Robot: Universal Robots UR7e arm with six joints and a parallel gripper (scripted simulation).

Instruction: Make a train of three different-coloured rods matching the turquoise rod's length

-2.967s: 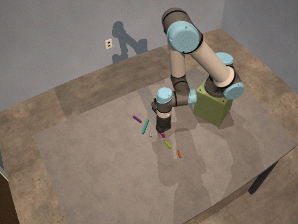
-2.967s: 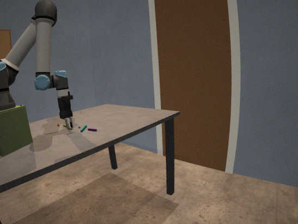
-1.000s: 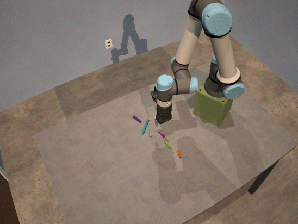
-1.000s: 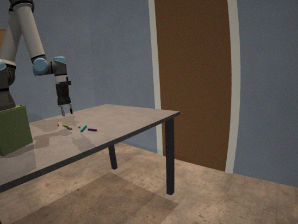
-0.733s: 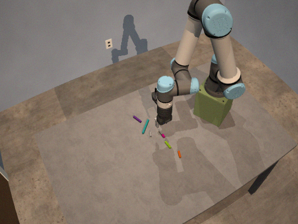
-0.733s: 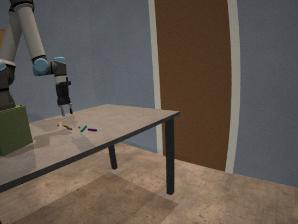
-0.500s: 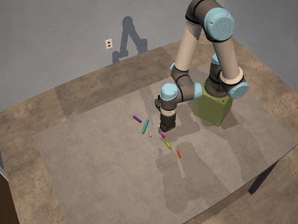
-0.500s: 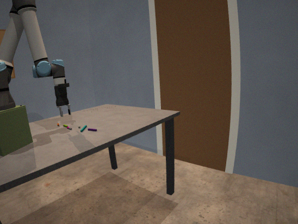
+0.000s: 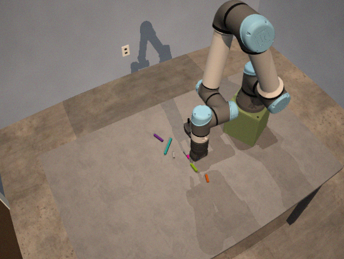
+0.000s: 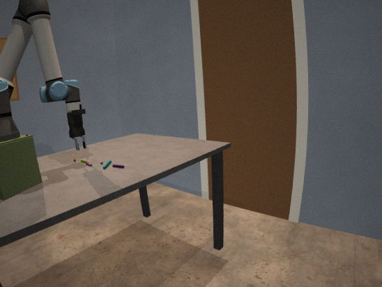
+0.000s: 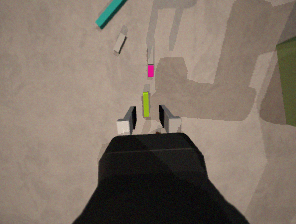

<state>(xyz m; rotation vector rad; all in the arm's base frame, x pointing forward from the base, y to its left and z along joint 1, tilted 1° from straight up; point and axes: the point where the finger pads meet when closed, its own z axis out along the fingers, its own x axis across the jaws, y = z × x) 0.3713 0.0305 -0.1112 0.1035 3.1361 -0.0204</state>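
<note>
Right now the lime rod is 8 cm below my hand. From my hand the other things lie so: turquoise rod: 3 cm ahead, 18 cm to the right, 8 cm below; then magenta rod: 1 cm behind, 6 cm to the right, 8 cm below; then orange rod: 1 cm behind, 9 cm to the left, 8 cm below.
</note>
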